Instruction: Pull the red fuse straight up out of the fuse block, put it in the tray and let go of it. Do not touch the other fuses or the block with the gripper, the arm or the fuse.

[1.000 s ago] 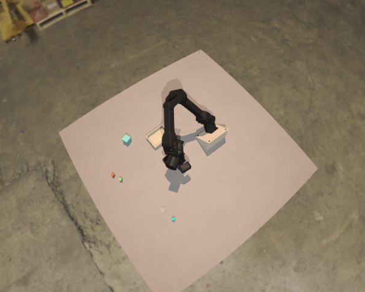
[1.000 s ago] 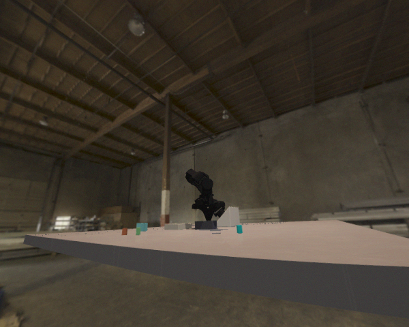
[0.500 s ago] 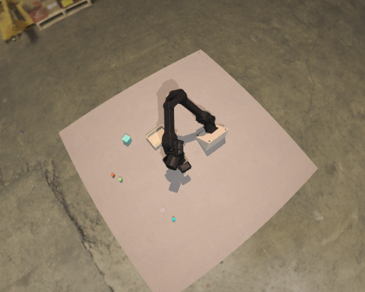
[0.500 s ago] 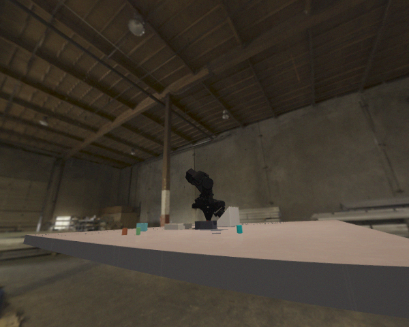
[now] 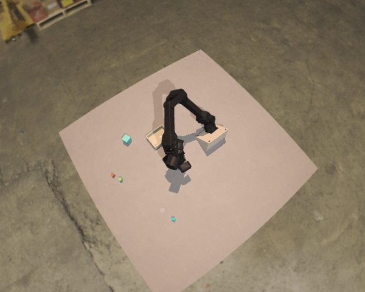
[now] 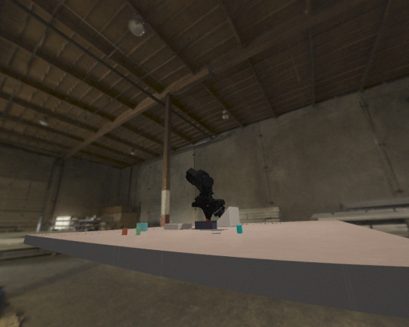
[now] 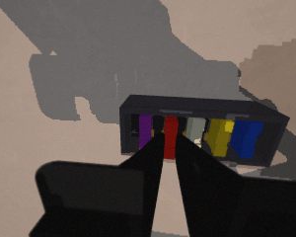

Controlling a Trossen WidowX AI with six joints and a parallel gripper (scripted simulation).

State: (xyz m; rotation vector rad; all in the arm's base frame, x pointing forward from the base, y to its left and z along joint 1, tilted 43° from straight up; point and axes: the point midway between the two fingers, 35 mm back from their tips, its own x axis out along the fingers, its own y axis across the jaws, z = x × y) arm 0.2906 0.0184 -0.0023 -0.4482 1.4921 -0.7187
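Right now my gripper tip is 2 cm to the right of the purple fuse and 2 cm above it. The rest, counted from my gripper tip: yellow fuse: 4 cm to the right, 2 cm below, 1 cm behind; then blue fuse: 6 cm to the right, 2 cm below, 1 cm behind; then red fuse: 1 cm below.
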